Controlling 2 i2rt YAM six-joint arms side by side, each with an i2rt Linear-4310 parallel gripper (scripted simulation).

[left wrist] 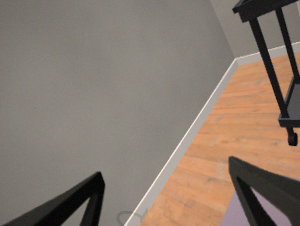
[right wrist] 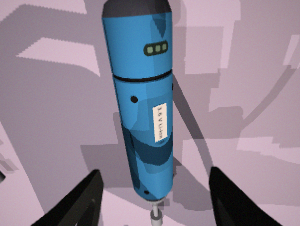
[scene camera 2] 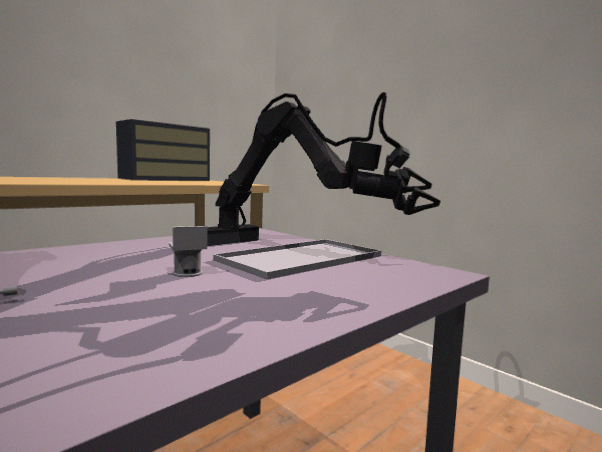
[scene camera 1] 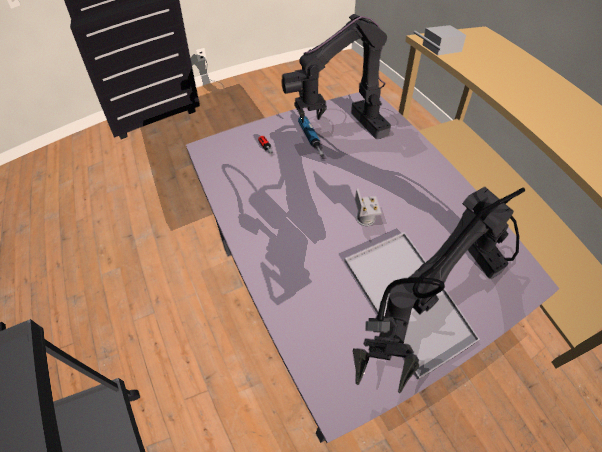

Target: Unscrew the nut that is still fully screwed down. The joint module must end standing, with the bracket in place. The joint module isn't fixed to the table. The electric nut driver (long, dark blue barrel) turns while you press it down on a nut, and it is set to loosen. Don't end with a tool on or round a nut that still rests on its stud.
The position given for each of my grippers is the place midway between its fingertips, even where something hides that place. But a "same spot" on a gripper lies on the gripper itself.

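My left gripper visible in the left wrist view (163,171). A shallow tray out of frame in the left wrist view. In the right wrist view my left gripper out of frame. In the right wrist view the shallow tray out of frame. Scene camera 1 and scene camera 2: my left gripper, the shallow tray. My left gripper, same spot: (scene camera 1: 393,350) is (scene camera 2: 405,173). Shallow tray, same spot: (scene camera 1: 436,336) is (scene camera 2: 332,250).
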